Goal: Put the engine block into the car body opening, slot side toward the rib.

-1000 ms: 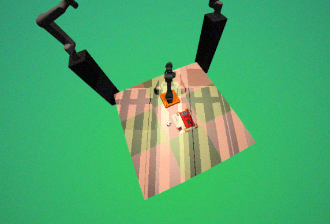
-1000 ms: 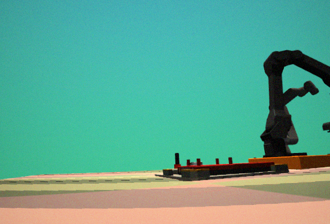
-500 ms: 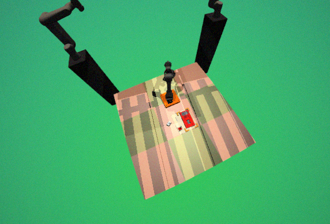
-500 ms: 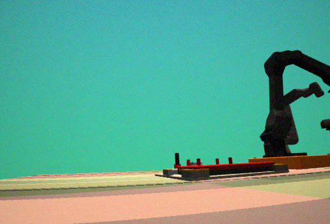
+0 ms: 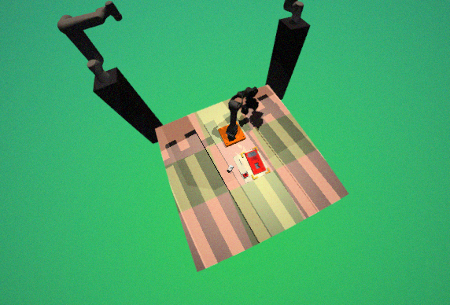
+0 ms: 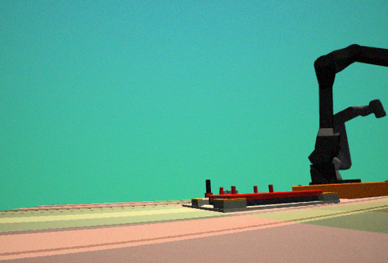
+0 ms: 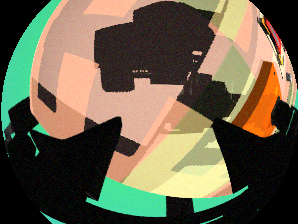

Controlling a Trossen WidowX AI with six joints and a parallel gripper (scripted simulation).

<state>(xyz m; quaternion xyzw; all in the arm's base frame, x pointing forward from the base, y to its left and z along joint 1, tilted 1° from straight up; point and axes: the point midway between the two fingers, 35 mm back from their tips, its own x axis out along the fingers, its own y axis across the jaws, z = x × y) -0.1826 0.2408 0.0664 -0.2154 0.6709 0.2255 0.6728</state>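
Now: the engine block 45 cm ahead of my gripper tip, 35 cm to the right of it and 4 cm below it.
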